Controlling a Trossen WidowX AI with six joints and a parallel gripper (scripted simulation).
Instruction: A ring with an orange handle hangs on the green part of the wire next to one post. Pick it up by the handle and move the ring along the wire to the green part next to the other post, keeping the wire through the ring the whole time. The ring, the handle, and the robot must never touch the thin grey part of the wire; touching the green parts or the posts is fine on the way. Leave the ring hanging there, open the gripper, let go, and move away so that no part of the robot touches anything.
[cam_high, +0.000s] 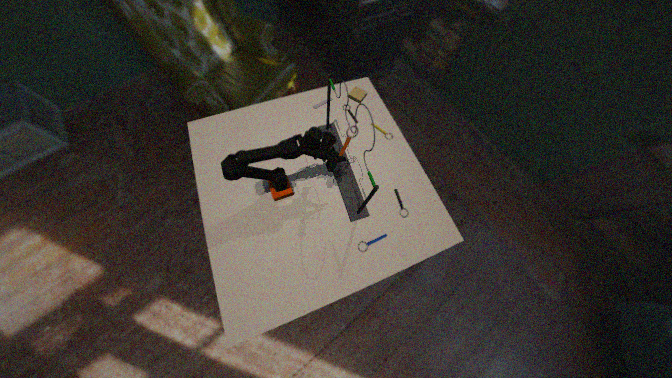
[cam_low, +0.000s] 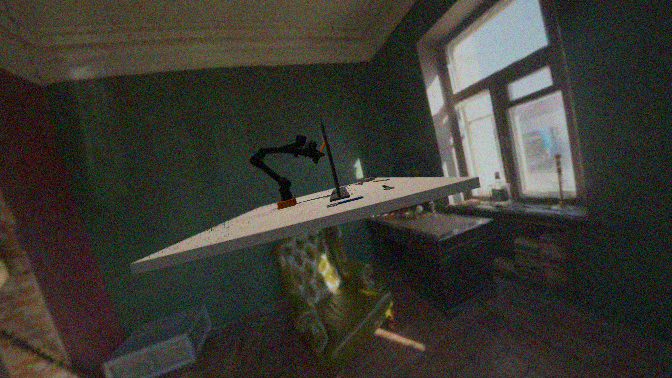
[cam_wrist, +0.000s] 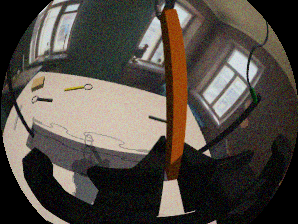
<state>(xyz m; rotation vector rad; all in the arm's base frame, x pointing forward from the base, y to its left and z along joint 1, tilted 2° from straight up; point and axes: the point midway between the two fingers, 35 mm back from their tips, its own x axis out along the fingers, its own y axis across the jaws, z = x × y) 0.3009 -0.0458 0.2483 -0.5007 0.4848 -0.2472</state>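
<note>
Right now the ring with orange handle is 8 cm above my gripper tip, 4 cm to the left of it and 2 cm ahead of it. Also, from my gripper tip: yellow-handled ring: 39 cm ahead, 27 cm below, 26 cm to the left; blue-handled ring: 38 cm to the right, 27 cm below, 4 cm ahead; black-handled ring: 29 cm ahead, 27 cm below, 24 cm to the right.
</note>
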